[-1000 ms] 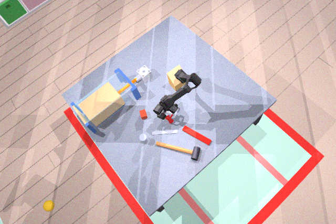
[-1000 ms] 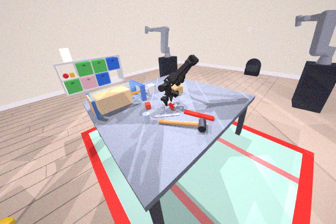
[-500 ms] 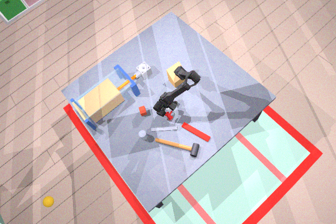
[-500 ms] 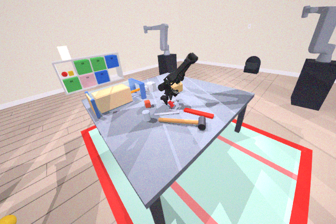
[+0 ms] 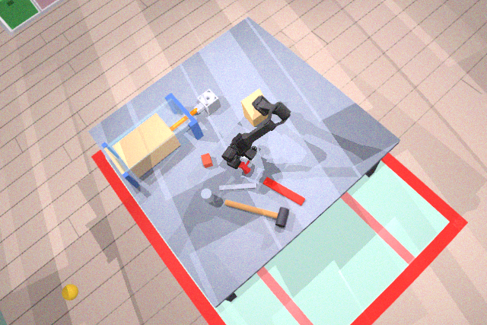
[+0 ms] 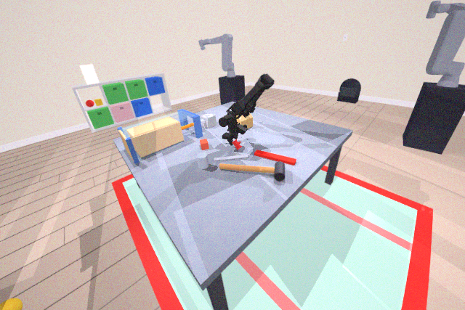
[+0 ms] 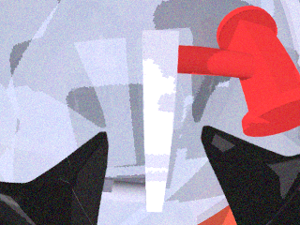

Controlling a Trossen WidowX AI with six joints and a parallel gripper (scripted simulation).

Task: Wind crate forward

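The white crank handle lies 10 mm to the left of my gripper tip and 10 mm above it. Also, from my gripper tip: white bar (130 mm ahead, 90 mm to the left, 10 mm below); red knob (20 mm ahead, 60 mm to the left, 20 mm above); red bar (10 mm behind, 290 mm to the left).
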